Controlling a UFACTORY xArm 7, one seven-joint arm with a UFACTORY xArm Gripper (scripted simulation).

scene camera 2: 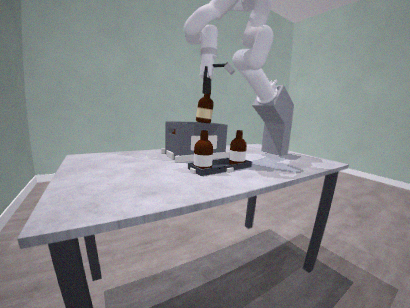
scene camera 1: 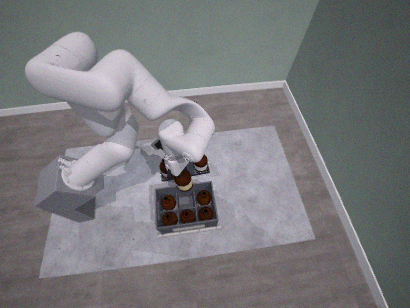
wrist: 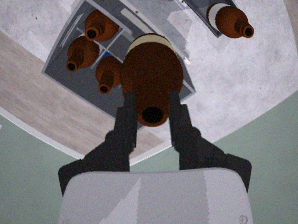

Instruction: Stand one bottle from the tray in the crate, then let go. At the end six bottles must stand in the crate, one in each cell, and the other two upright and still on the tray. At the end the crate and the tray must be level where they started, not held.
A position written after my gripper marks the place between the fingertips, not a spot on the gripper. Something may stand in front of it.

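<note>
A grey crate (scene camera 2: 186, 135) is visible, as is my gripper (wrist: 152, 103).
</note>
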